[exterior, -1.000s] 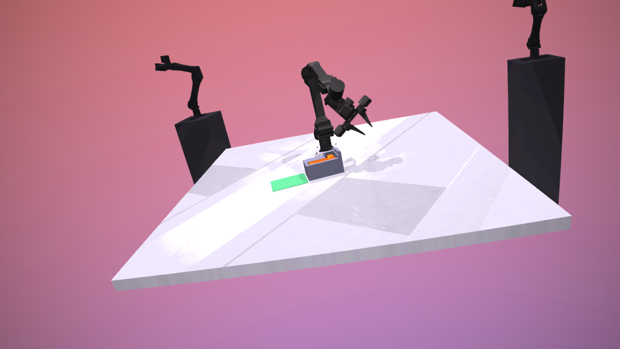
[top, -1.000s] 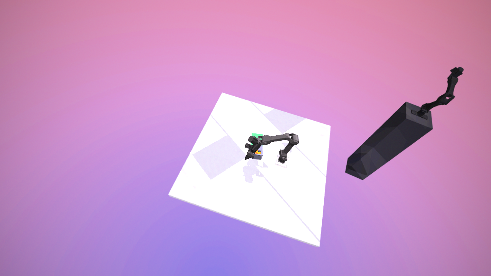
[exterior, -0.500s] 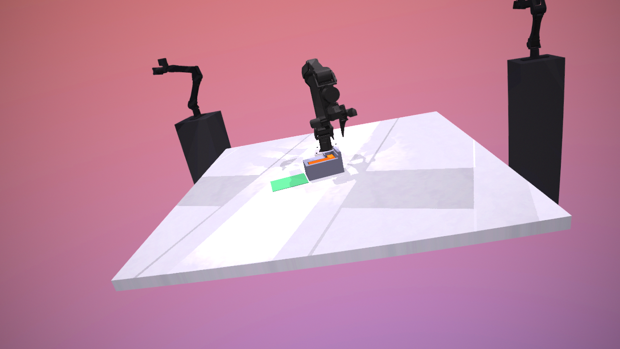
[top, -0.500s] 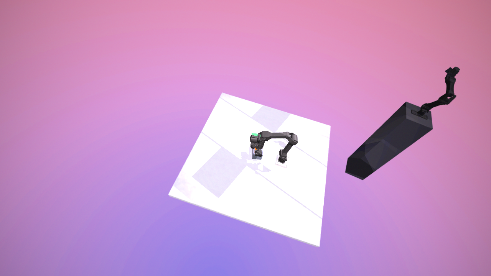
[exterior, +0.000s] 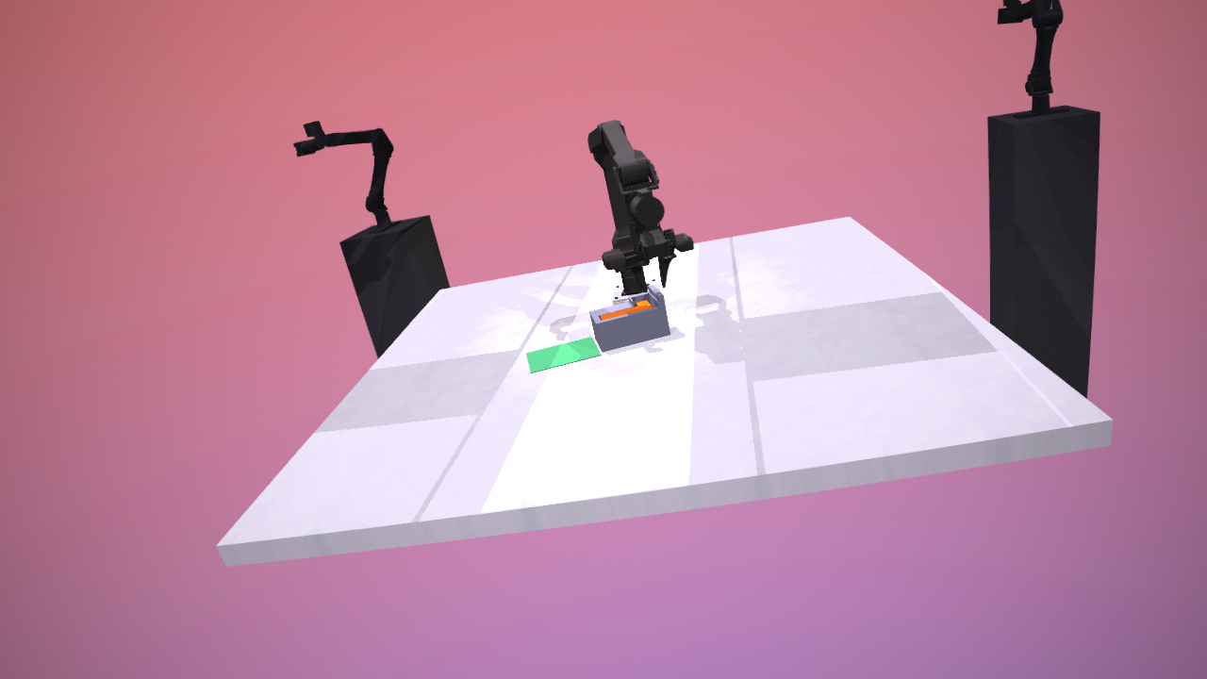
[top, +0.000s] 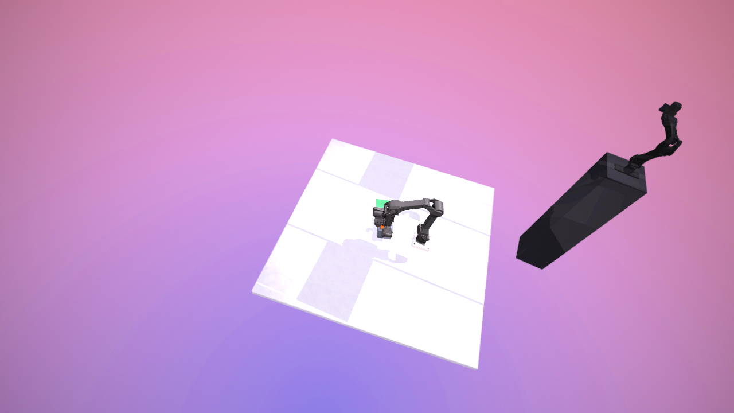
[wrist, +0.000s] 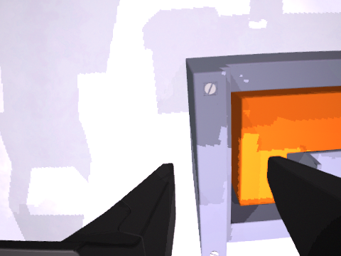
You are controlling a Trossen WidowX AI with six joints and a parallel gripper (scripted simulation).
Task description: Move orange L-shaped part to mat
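Right now my gripper tip is 10 mm short of the orange l-shaped part, 50 mm to the left of it and 40 mm above it. Also, from my gripper tip: green mat (70 mm ahead, 210 mm to the right, 110 mm below).
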